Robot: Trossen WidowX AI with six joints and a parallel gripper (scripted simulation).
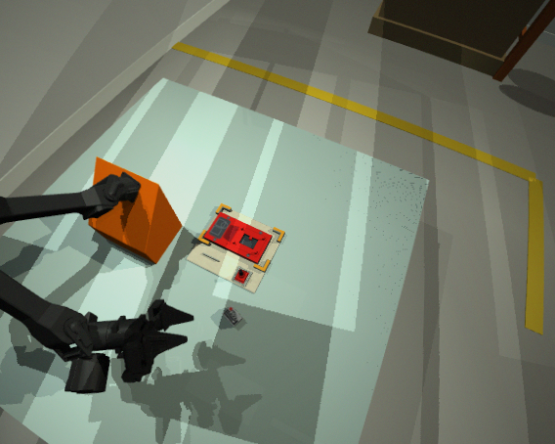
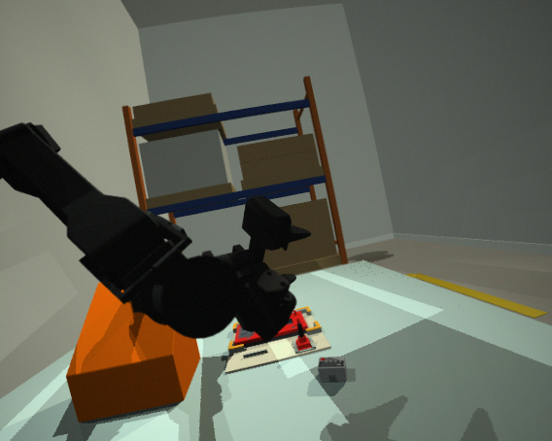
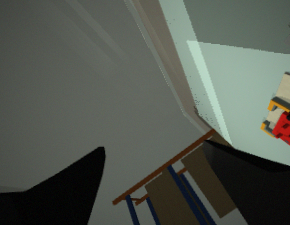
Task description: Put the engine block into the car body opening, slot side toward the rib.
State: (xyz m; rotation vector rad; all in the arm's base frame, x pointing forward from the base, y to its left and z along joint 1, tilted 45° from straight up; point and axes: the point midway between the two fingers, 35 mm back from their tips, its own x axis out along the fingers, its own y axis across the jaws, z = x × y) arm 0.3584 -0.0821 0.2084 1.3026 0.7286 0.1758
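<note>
My gripper tip is now 25 cm above the grey engine block, 8 cm to the right of it and 2 cm short of it.
</note>
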